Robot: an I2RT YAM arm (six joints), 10 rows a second.
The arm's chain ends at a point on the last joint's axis. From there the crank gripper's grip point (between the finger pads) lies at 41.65 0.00 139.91 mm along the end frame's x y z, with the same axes.
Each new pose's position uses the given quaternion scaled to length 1; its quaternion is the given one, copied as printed.
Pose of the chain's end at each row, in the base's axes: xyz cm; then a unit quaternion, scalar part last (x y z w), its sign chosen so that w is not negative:
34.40 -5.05 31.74 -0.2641 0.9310 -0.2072 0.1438
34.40 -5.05 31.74 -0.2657 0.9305 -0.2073 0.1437
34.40 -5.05 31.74 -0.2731 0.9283 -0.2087 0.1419
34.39 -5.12 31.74 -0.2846 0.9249 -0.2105 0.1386
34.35 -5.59 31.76 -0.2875 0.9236 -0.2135 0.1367
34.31 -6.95 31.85 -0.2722 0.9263 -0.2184 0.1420
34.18 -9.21 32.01 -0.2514 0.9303 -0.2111 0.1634
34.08 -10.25 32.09 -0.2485 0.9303 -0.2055 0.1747
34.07 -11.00 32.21 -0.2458 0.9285 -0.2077 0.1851
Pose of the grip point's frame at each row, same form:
36.26 -11.68 18.87 -0.2641 0.9310 -0.2072 0.1438
36.28 -11.69 18.87 -0.2657 0.9305 -0.2073 0.1437
36.30 -11.75 18.91 -0.2731 0.9283 -0.2087 0.1419
36.32 -11.90 18.96 -0.2846 0.9249 -0.2105 0.1386
36.28 -12.46 19.03 -0.2875 0.9236 -0.2135 0.1367
36.27 -13.89 19.16 -0.2722 0.9263 -0.2184 0.1420
36.50 -15.79 19.19 -0.2514 0.9303 -0.2111 0.1634
36.66 -16.61 19.21 -0.2485 0.9303 -0.2055 0.1747
36.93 -17.35 19.38 -0.2458 0.9285 -0.2077 0.1851

